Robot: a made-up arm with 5 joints. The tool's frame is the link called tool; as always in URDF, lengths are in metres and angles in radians. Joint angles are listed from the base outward.
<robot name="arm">
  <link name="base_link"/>
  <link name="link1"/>
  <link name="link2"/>
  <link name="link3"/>
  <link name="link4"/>
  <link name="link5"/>
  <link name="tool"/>
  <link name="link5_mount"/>
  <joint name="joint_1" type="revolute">
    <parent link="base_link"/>
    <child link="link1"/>
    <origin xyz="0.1 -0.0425 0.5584"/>
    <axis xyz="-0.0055 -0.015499 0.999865"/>
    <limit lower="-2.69" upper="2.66"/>
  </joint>
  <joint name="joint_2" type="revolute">
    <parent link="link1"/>
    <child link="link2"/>
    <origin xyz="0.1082 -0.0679 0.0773"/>
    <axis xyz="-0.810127 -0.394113 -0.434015"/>
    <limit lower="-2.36" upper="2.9"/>
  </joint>
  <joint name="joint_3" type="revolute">
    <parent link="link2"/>
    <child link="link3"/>
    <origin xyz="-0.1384 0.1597 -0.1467"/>
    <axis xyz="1 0 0"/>
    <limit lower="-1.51" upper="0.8"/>
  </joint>
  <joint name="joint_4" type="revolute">
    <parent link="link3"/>
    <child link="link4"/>
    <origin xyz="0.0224 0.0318 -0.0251"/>
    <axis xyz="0 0 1"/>
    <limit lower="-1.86" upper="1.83"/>
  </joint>
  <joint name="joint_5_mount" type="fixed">
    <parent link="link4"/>
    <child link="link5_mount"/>
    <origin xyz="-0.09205 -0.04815 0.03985"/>
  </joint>
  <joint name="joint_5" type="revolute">
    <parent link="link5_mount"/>
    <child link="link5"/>
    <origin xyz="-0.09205 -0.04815 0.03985"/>
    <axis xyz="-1 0 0"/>
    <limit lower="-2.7" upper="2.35"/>
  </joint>
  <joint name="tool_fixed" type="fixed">
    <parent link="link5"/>
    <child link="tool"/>
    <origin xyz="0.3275 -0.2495 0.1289" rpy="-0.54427 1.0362 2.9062"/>
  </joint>
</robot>
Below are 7 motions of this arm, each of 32 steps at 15 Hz.
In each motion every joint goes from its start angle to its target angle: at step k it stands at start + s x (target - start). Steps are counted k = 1, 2, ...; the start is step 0. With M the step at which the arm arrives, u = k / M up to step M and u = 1 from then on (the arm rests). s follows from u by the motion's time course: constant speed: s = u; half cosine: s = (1 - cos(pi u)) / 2; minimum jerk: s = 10 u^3 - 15 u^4 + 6 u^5.
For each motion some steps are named. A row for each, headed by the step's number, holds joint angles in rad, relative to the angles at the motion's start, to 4 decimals.
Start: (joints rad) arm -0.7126 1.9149 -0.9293 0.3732 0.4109
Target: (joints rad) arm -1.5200 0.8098 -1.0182 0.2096 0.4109
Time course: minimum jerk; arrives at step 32
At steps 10, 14, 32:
10: -0.1453 -0.1989 -0.0160 -0.0294 0.0000
14: -0.3101 -0.4244 -0.0341 -0.0628 0.0000
32: -0.8074 -1.1051 -0.0889 -0.1636 0.0000

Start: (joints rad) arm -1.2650 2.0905 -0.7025 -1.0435 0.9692
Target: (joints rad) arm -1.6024 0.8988 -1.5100 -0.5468 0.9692
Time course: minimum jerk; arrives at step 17
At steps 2, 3, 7, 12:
2: -0.0046 -0.0161 -0.0109 0.0067 0.0000
3: -0.0140 -0.0494 -0.0335 0.0206 0.0000
7: -0.1140 -0.4027 -0.2729 0.1679 0.0000
12: -0.2850 -1.0065 -0.6820 0.4195 0.0000

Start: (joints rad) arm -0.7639 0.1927 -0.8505 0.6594 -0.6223
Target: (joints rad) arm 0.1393 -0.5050 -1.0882 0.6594 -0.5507
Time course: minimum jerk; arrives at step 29
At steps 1, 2, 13, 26, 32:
1: 0.0004 -0.0003 -0.0001 0.0000 0.0000
2: 0.0027 -0.0021 -0.0007 0.0000 0.0002
13: 0.3646 -0.2817 -0.0960 0.0000 0.0289
26: 0.8947 -0.6911 -0.2355 0.0000 0.0709
32: 0.9032 -0.6977 -0.2377 0.0000 0.0716

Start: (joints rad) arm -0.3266 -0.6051 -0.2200 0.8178 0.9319
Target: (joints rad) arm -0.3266 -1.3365 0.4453 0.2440 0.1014
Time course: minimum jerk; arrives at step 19
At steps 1, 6, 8, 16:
1: 0.0000 -0.0010 0.0009 -0.0008 -0.0011
6: 0.0000 -0.1350 0.1228 -0.1059 -0.1533
8: 0.0000 -0.2592 0.2358 -0.2034 -0.2943
16: 0.0000 -0.7090 0.6449 -0.5562 -0.8051

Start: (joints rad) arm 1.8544 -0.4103 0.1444 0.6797 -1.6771
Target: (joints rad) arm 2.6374 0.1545 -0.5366 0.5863 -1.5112
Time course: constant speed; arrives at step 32
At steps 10, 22, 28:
10: 0.2447 0.1765 -0.2128 -0.0292 0.0518
22: 0.5383 0.3883 -0.4682 -0.0642 0.1141
28: 0.6851 0.4942 -0.5959 -0.0817 0.1452

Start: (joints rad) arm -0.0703 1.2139 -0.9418 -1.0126 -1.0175
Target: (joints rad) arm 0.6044 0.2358 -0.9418 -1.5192 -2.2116
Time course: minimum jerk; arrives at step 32
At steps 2, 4, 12, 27, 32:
2: 0.0015 -0.0022 0.0000 -0.0011 -0.0026
4: 0.0108 -0.0157 0.0000 -0.0081 -0.0192
12: 0.1857 -0.2692 0.0000 -0.1394 -0.3286
27: 0.6546 -0.9490 0.0000 -0.4915 -1.1586
32: 0.6747 -0.9781 0.0000 -0.5066 -1.1941

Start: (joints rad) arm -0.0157 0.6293 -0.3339 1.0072 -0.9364
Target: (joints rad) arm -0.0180 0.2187 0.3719 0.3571 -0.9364
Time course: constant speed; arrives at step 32
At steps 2, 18, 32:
2: -0.0001 -0.0257 0.0441 -0.0406 0.0000
18: -0.0013 -0.2310 0.3970 -0.3657 0.0000
32: -0.0023 -0.4106 0.7058 -0.6501 0.0000

